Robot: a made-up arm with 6 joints.
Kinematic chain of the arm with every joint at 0, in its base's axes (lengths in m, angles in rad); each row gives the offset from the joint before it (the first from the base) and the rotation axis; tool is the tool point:
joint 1: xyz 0 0 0.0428 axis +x
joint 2: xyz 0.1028 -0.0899 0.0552 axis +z
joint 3: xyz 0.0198 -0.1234 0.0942 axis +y
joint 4: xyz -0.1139 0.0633 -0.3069 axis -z
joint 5: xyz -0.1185 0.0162 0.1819 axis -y
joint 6: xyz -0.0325 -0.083 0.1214 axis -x
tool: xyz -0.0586 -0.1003 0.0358
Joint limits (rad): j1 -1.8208..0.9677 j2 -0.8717..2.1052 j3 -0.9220..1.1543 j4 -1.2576..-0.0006 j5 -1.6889..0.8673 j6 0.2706..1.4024
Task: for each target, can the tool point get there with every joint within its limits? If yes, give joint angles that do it. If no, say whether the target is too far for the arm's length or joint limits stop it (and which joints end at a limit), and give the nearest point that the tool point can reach.
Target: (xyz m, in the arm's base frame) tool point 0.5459 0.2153 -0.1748
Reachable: no: joint limits stop it (at a limit: joint 1, joint 2, joint 3, joint 4) | nearest point 0.4835 0.2225 -0.0917 | short by 0.104 m
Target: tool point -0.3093 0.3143 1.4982
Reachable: no: too far | nearest point -0.0444 0.1341 0.6639 | short by 0.894 m
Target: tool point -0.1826 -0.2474 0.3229
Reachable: yes | joints -0.3563 -0.3733 -0.2200 -0.8993 0.2183 0.8254
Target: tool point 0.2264 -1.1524 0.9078
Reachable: no: too far | nearest point 0.1510 -0.5241 0.4362 | short by 0.789 m
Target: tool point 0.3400 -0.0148 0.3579
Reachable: yes | joints -0.2835 1.7400 0.5671 -0.4205 -0.5536 0.3930
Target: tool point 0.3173 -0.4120 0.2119
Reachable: yes | joints -0.3292 0.9038 -0.6185 -0.9721 0.6416 0.8244
